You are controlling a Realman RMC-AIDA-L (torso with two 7-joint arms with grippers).
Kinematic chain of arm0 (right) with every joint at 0, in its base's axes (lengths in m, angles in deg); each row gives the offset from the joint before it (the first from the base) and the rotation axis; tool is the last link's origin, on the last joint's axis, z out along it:
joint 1: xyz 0 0 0.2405 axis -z
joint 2: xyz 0 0 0 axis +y
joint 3: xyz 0 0 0.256 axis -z
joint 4: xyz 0 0 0 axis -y
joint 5: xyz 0 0 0.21 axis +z
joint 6: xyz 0 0 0 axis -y
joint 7: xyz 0 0 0.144 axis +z
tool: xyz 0 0 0
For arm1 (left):
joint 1: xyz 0 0 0.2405 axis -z
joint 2: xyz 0 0 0 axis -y
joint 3: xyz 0 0 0.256 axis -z
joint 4: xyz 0 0 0 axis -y
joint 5: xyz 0 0 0.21 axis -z
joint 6: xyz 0 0 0 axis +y
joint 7: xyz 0 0 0.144 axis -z
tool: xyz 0 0 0
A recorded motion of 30 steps. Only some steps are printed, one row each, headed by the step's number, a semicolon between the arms.
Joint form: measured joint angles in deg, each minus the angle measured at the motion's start. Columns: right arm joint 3, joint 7, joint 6, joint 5, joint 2, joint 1, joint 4; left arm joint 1, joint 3, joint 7, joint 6, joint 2, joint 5, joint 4.
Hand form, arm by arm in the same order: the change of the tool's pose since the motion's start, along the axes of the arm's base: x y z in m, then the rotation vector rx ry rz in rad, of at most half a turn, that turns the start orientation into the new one. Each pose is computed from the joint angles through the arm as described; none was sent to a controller.
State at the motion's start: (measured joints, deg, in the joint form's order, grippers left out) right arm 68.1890 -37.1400 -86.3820 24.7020 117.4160 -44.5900 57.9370; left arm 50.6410 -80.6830 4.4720 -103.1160 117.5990 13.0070 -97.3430
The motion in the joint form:
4: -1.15 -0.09 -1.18 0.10 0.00 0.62 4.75; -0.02 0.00 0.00 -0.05 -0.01 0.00 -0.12
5: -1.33 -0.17 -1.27 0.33 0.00 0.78 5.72; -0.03 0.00 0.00 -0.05 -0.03 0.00 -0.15
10: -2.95 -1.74 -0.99 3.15 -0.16 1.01 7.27; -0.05 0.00 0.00 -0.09 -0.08 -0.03 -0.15
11: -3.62 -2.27 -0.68 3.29 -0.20 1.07 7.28; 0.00 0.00 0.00 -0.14 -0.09 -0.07 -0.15
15: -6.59 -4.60 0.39 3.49 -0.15 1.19 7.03; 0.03 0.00 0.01 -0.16 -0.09 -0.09 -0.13
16: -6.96 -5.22 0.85 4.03 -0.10 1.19 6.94; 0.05 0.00 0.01 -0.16 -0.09 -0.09 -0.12
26: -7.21 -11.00 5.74 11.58 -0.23 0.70 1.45; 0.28 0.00 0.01 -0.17 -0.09 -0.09 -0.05
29: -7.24 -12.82 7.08 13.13 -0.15 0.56 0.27; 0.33 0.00 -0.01 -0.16 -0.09 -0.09 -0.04
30: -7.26 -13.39 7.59 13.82 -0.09 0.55 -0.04; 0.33 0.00 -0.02 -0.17 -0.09 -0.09 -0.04
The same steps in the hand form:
4: -0.0108 0.0039 0.0129 0.0414 0.0142 0.0390; 0.0002 -0.0002 0.0003 0.0006 -0.0001 -0.0008
5: -0.0133 0.0047 0.0153 0.0505 0.0198 0.0493; 0.0002 -0.0002 0.0004 0.0010 0.0000 -0.0011
10: -0.0214 0.0079 0.0209 0.0712 0.0776 0.0853; -0.0002 -0.0001 0.0008 0.0018 0.0012 -0.0001
11: -0.0208 0.0091 0.0228 0.0801 0.0845 0.0900; 0.0000 -0.0001 0.0009 0.0020 0.0021 -0.0002
15: -0.0172 0.0132 0.0296 0.1112 0.1096 0.1052; 0.0001 -0.0001 0.0009 0.0021 0.0024 0.0000
16: -0.0181 0.0143 0.0297 0.1159 0.1209 0.1152; 0.0002 -0.0001 0.0009 0.0020 0.0025 -0.0002
26: -0.0223 0.0201 0.0133 0.1000 0.2353 0.1808; 0.0014 0.0002 0.0007 0.0014 0.0028 -0.0030
29: -0.0237 0.0218 0.0096 0.0993 0.2566 0.2047; 0.0017 0.0003 0.0007 0.0012 0.0030 -0.0041
30: -0.0246 0.0224 0.0083 0.1014 0.2670 0.2130; 0.0017 0.0003 0.0007 0.0010 0.0032 -0.0040

